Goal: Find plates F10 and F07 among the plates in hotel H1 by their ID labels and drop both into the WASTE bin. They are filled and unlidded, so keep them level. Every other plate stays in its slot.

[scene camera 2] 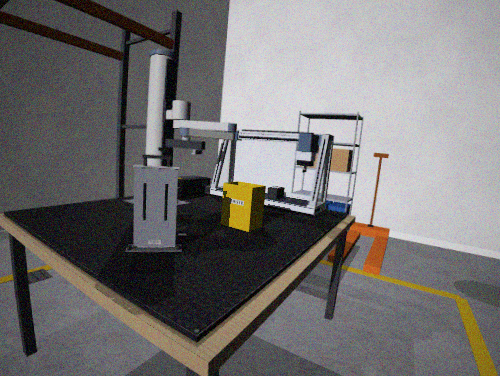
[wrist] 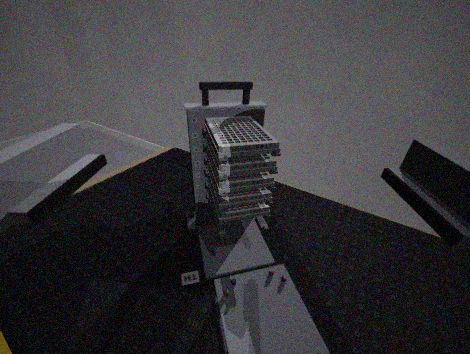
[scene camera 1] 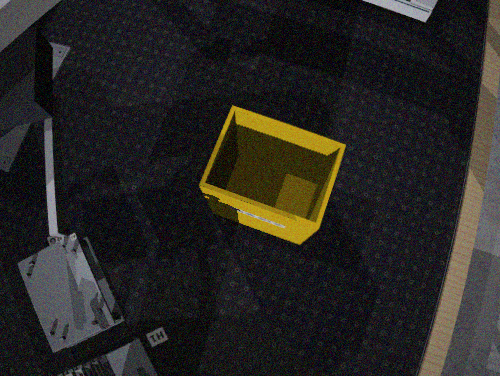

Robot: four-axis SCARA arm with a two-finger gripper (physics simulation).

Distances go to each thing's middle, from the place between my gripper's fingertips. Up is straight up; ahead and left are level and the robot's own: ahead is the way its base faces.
Scene:
Right now the hotel H1 (scene camera 2: 154, 227) is 24 cm to the right of my hand, 19 cm below it and 17 cm ahead of it.

